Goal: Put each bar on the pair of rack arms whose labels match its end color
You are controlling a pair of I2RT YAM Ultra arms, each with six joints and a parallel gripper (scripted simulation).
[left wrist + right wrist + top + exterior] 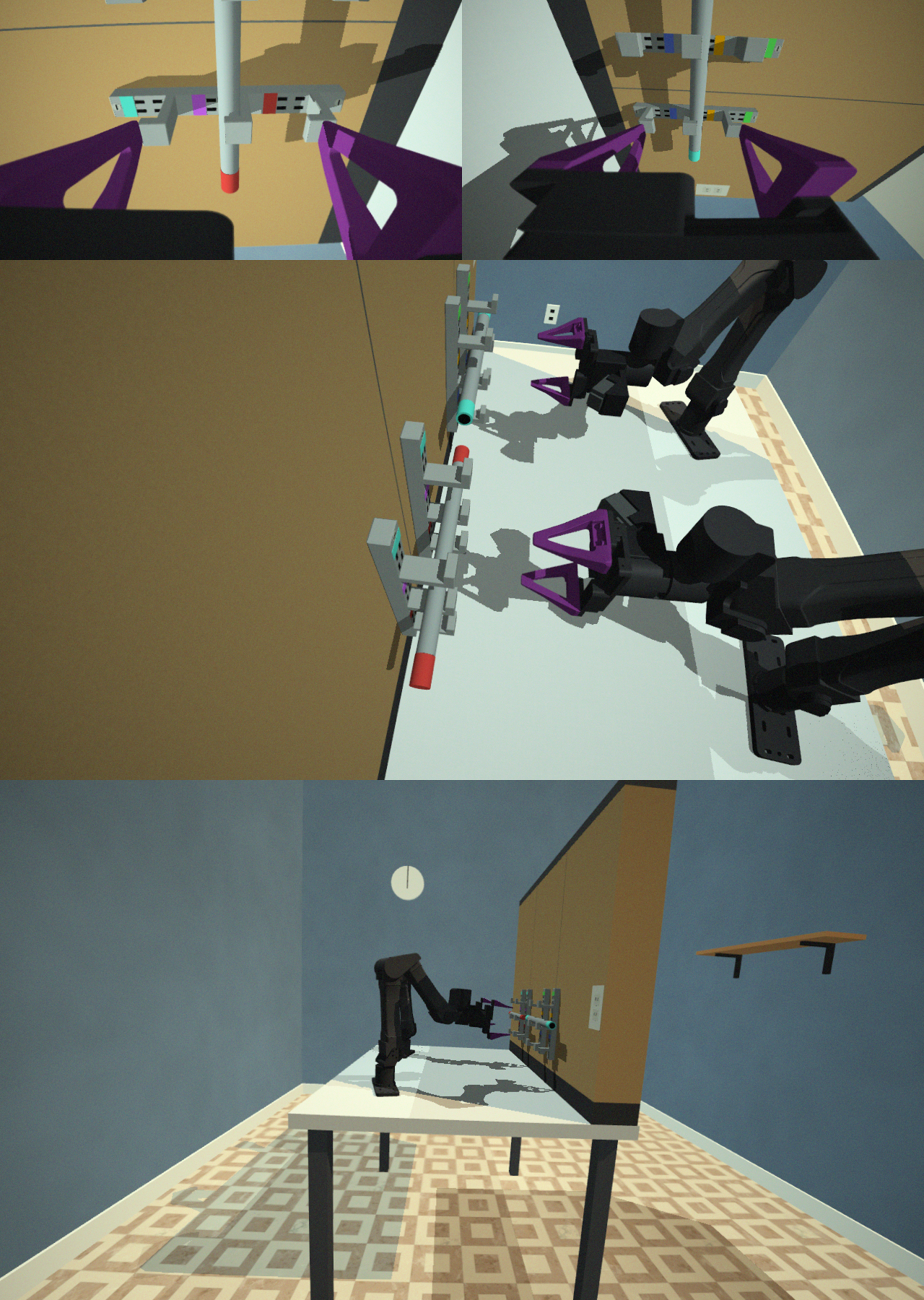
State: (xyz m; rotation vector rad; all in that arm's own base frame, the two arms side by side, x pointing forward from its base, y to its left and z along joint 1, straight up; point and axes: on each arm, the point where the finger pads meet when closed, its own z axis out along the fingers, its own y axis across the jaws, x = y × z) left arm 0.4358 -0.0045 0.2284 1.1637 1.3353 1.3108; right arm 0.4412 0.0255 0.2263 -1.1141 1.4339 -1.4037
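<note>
My left gripper is now 10 cm short of the red-ended bar and 1 cm to the left of it. The rest, counted from my left hand: white wall socket: 78 cm to the right, 14 cm ahead, 7 cm above; then brown wall panel: 23 cm to the right, 21 cm ahead, 20 cm above; then cyan-ended bar: 40 cm to the right, 10 cm ahead.
</note>
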